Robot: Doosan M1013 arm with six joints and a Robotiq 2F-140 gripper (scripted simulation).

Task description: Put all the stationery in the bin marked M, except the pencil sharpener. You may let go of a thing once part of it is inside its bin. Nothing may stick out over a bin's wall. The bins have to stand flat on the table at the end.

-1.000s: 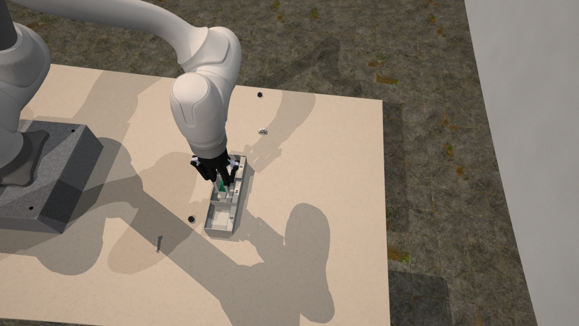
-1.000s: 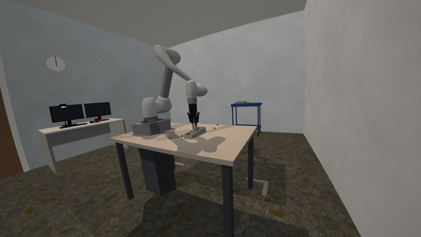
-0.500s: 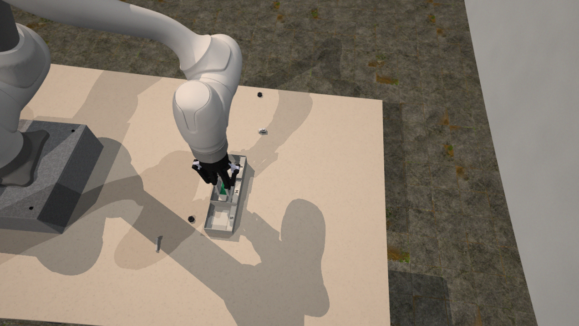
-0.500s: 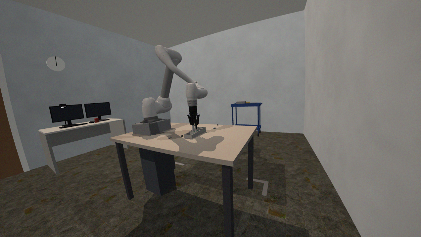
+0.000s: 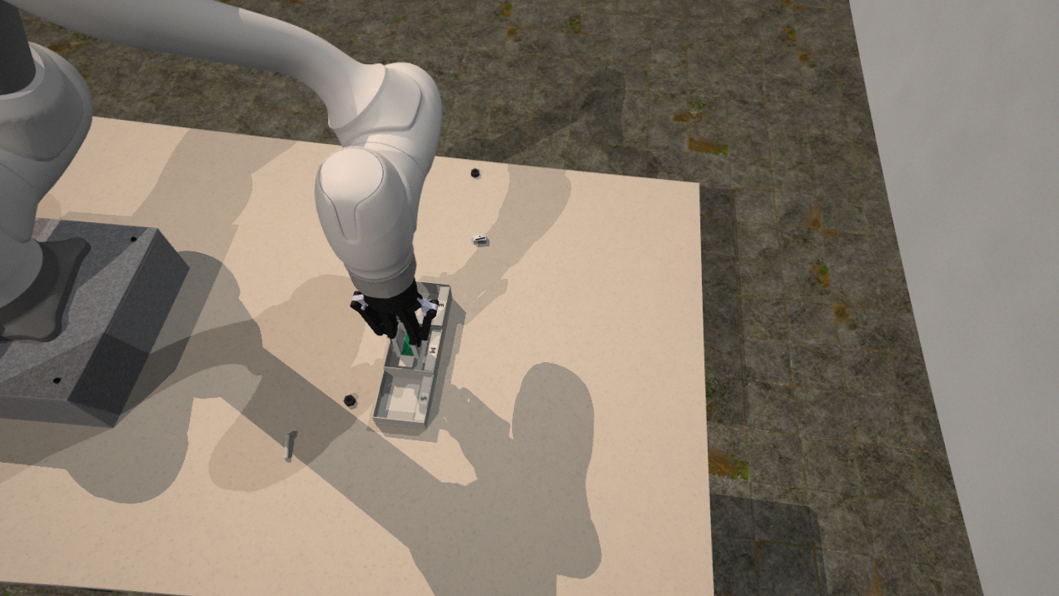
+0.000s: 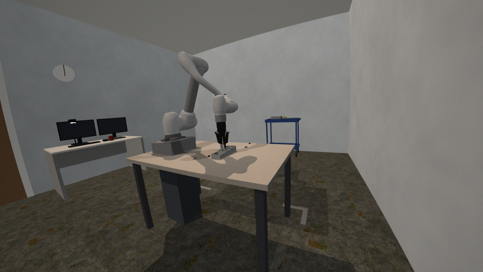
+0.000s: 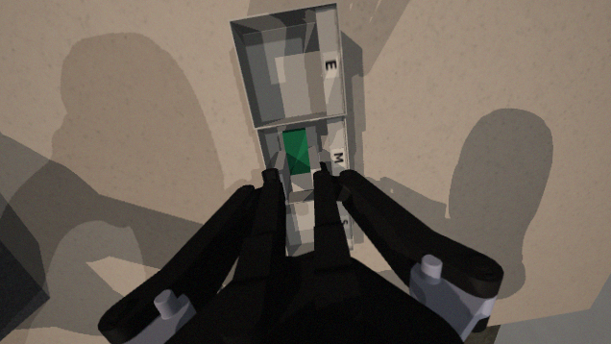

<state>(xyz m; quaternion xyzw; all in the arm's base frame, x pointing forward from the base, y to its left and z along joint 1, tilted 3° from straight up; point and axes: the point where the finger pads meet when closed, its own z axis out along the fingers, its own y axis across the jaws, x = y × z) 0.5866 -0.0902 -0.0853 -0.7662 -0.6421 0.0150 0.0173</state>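
Now: hand 1 cm to the left of the green-and-white block and 3 cm above it. From my hand the other things lie so: grey bolt 19 cm behind, 14 cm to the right, 5 cm below.
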